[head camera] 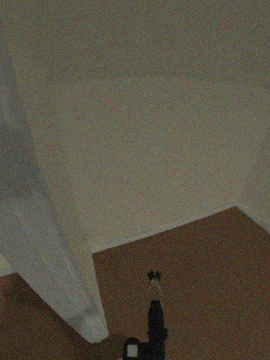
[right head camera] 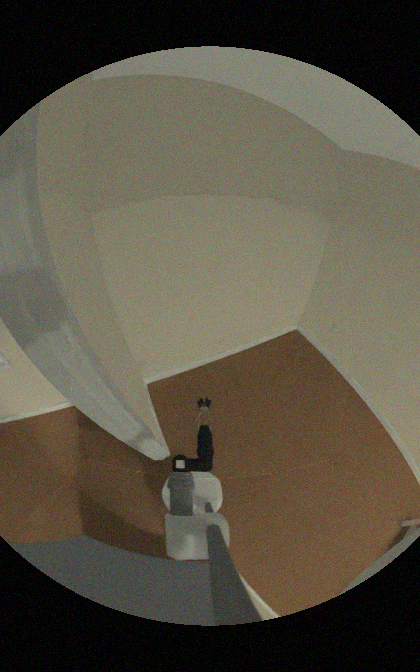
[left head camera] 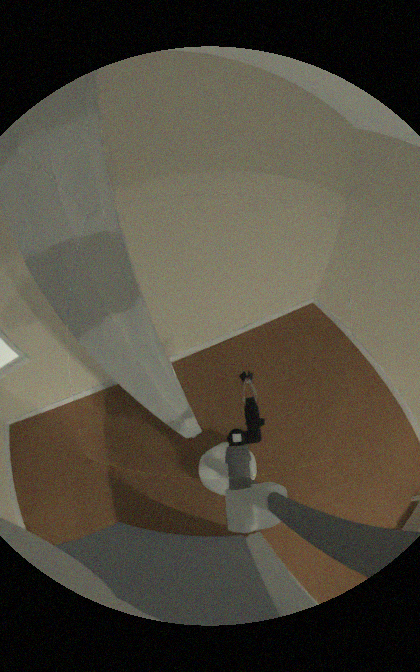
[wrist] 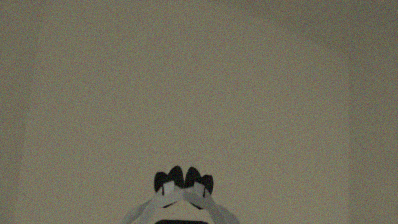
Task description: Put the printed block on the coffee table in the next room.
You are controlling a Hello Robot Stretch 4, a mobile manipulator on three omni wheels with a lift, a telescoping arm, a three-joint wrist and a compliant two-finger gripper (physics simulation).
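Frame: origin at the robot's base, x ahead, y left, z up, level; metres.
Seen in the pictures: gripper, fingertip midpoint: [head camera: 154, 270] [wrist: 184, 179].
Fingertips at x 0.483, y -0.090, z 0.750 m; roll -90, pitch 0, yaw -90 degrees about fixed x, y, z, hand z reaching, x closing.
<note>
A point is followed by its place in that frame.
My gripper [head camera: 154, 276] [left head camera: 246, 376] [right head camera: 204, 403] [wrist: 184, 179] {y -0.090, x 0.483, z 0.750 m} is shut, its dark fingertips close together with nothing seen between them. It points forward above the brown floor, toward a bare beige wall. The printed block does not show in these views. No coffee table can be made out; a small pale edge [left head camera: 415, 498] [right head camera: 411, 523] shows at the far right of the two side head views, too little to tell what it is.
A grey wall end [head camera: 55, 260] {y 0.211, x 0.304, z 1.127 m} [left head camera: 135, 350] [right head camera: 95, 400] stands close on the left, its foot near my arm. Beige walls [head camera: 160, 165] {y -0.175, x 1.311, z 0.880 m} [left head camera: 230, 250] [right head camera: 210, 280] meet in a corner ahead to the right. A grey surface [left head camera: 165, 565] [right head camera: 125, 570] lies at the lower left.
</note>
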